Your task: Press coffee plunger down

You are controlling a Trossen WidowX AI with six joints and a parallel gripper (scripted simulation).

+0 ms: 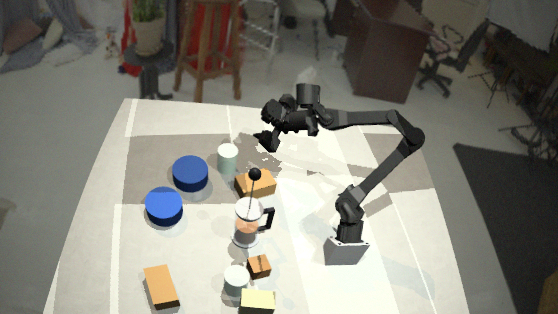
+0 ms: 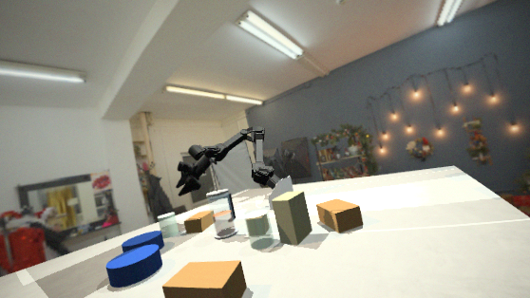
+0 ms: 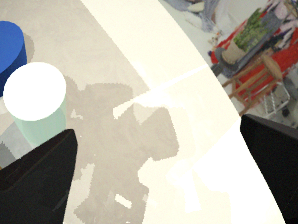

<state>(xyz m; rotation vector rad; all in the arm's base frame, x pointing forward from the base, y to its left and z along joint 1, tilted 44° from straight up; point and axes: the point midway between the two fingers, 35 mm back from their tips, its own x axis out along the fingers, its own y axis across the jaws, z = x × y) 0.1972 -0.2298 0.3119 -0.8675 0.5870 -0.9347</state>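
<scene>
Right now my gripper tip is 310 mm to the right of the coffee press, 50 mm short of it and 20 mm above it. Also, from my gripper tip: yellowish block: 570 mm to the left, 100 mm below, 70 mm ahead.
</scene>
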